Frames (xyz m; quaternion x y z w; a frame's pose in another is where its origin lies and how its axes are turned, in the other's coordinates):
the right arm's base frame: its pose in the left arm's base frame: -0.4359 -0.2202 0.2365 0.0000 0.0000 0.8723 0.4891
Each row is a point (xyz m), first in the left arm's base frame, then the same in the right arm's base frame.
Working: the left arm's base frame: its pose in the right arm's base frame: -0.0395 -0.4868 -0.2365 0.0000 0.0000 -0.8722 0.4891

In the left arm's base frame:
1: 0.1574 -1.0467 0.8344
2: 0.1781 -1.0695 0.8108
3: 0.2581 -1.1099 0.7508
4: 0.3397 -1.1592 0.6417
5: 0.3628 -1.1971 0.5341
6: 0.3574 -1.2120 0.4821
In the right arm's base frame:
1: -1.0146 -0.0751 0.5979
2: -1.0449 -0.0808 0.5743
3: -1.1211 -0.1280 0.5143
4: -1.2057 -0.1719 0.4052
5: -1.2501 -0.1719 0.2976
6: -1.2600 -0.1595 0.2456

